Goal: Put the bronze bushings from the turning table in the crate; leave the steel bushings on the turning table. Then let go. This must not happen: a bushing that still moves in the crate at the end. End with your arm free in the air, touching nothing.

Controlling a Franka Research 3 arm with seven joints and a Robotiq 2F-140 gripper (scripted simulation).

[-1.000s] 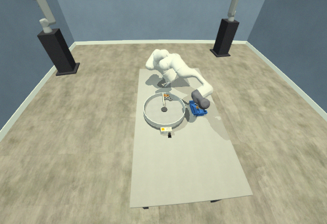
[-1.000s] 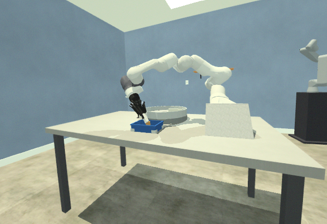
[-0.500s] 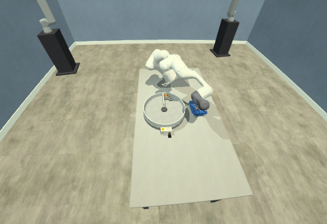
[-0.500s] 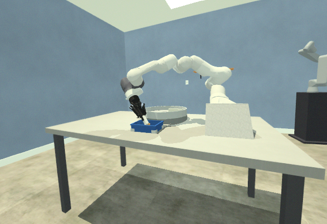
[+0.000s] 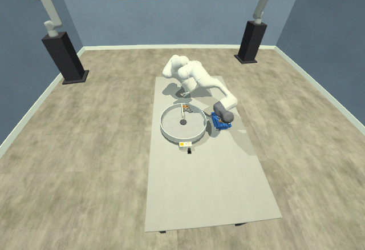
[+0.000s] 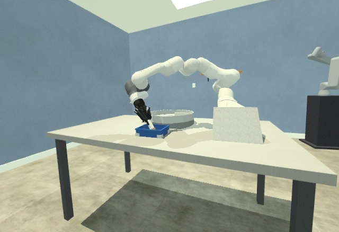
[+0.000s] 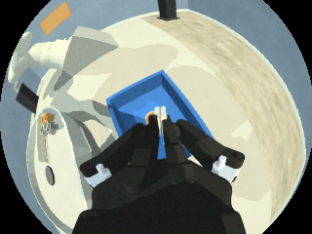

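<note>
Right now my hand is 20 mm past the crate, 10 mm to the left of it and 40 mm above it. The rest, counted from my hand: turning table (50 mm behind, 370 mm to the right, 10 mm below).
</note>
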